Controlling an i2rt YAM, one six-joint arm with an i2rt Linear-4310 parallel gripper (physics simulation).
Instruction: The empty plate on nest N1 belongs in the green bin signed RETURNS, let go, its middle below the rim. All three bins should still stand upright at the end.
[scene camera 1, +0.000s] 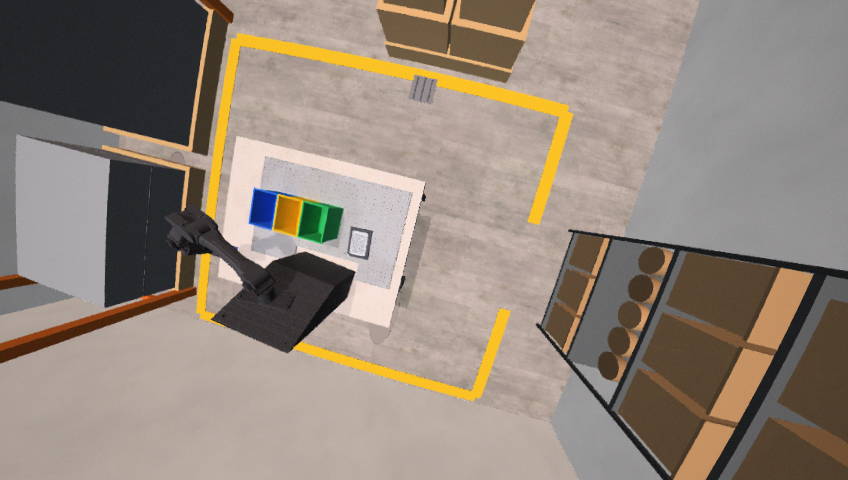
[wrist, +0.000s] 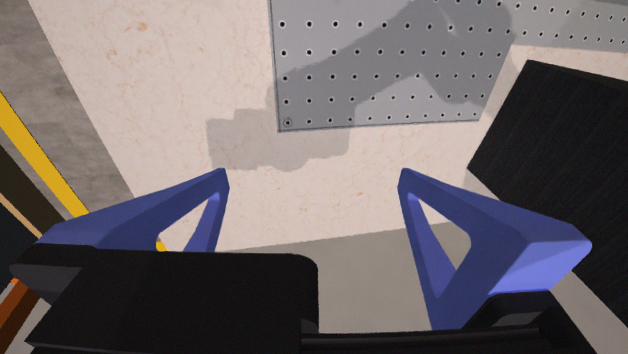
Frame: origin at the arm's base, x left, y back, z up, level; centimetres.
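Seen in the pictures: gripper, between the fingertips: (wrist: 313, 177); arm's base, origin of its link: (scene camera 1: 267, 297).
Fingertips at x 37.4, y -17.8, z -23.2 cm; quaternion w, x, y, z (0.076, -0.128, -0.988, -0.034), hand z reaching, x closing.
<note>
Offsets run from my fingertips to a thing's top centre. "pt": to the spot under its first point. Level surfaces: height alone.
A pale, speckled plate @(dz -13.1, dx -63.8, dy +0.7 cm) (scene camera 1: 358, 243) sits in a dark-rimmed nest @(pt dz -13.1, dx -60.0, dy -0.6 cm) (scene camera 1: 351, 241) right of the bins in the scene view; no label is readable. The green bin @(dz +2.3, dx -47.4, dy -11.8 cm) (scene camera 1: 333, 224) stands upright at the right end of a row, with the yellow bin @(dz +2.3, dx -34.8, dy -15.2 cm) (scene camera 1: 288, 215) in the middle and the blue bin @(dz +2.3, dx -22.2, dy -18.5 cm) (scene camera 1: 263, 208) at the left. No sign text is legible. My gripper (wrist: 313, 177) is wide open and empty, over the table's left part, left of the bins' near side and well away from the plate. In the scene view it is mostly hidden under the arm. Plate and bins do not show in the wrist view.
The perforated grey board @(dz -15.7 cm) (scene camera 1: 380, 202) (wrist: 320, 65) lies on the pale table @(dz -17.0 cm) (scene camera 1: 368, 297) (wrist: 165, 75). The arm's black pedestal (scene camera 1: 261, 318) (wrist: 565, 130) stands at the table's near edge. Yellow floor lines (scene camera 1: 380, 368) surround the table; shelving (scene camera 1: 666, 285) stands far right.
</note>
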